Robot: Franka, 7 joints.
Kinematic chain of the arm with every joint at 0, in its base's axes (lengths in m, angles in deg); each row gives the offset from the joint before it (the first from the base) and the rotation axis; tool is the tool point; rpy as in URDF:
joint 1: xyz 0 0 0.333 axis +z
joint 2: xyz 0 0 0 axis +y
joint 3: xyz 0 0 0.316 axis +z
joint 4: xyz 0.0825 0 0 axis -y
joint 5: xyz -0.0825 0 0.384 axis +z
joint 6: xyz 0 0 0 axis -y
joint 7: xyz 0.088 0 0 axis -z
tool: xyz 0 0 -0.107 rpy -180 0 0
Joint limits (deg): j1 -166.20..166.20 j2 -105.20..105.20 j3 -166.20..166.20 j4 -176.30..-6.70 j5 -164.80..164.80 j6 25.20..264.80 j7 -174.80..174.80
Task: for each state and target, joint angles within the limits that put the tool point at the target. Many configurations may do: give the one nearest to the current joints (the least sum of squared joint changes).
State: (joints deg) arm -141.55 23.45 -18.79 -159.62 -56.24 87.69 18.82
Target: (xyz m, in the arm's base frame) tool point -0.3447 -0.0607 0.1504
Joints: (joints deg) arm -138.11 22.32 -15.07 -144.83 -59.17 92.04 18.82
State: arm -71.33 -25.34 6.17 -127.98 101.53 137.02 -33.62
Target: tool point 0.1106 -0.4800 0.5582
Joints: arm -77.23 -19.36 -0.28 -129.36 101.54 138.70 -33.62
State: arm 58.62 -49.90 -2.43 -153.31 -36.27 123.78 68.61
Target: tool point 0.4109 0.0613 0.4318
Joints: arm 39.78 -28.22 -27.75 -145.59 -38.77 124.80 68.61
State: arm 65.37 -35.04 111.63 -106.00 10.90 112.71 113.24
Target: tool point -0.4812 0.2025 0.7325
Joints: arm 68.06 -38.35 63.43 -91.37 4.46 106.02 113.24
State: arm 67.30 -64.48 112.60 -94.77 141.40 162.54 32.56
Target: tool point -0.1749 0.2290 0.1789
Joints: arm 53.47 -68.22 120.22 -155.81 149.72 176.82 32.56
